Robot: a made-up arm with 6 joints.
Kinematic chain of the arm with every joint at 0, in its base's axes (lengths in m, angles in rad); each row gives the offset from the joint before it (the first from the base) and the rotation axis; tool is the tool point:
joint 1: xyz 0 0 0.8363 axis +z
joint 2: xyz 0.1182 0 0 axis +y
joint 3: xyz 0 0 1.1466 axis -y
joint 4: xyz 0 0 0.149 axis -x
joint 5: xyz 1.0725 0 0 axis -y
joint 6: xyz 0.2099 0 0 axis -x
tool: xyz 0 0 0
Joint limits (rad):
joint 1: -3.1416..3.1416
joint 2: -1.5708..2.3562
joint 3: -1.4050..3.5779
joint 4: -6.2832..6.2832
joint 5: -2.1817..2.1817
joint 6: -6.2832..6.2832
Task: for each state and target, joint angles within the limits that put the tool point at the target. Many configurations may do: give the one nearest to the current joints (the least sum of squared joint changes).
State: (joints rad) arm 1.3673 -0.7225 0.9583 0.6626 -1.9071 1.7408
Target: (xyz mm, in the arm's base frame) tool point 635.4 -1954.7 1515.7
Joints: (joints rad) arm 1.8153 -1.3232 1.4520 0.7886 -1.2957 1.7408
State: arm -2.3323 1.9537 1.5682 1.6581 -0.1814 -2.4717
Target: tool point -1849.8 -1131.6 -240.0
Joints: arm -2.5453 2.3562 2.0200 1.6528 -0.5126 -2.4717
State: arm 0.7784 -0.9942 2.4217 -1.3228 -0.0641 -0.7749
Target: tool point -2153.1 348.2 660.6
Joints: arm -0.1486 -1.2992 2.1161 -1.3230 -0.1263 -0.7749
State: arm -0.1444 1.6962 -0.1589 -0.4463 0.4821 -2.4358
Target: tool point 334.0 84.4 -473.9
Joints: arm 0.3175 1.8852 -0.5858 -0.3702 0.3229 -2.4358
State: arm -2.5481 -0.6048 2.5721 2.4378 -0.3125 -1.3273
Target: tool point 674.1 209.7 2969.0
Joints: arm -2.8767 0.0084 2.1410 2.4443 -0.1934 -1.3273
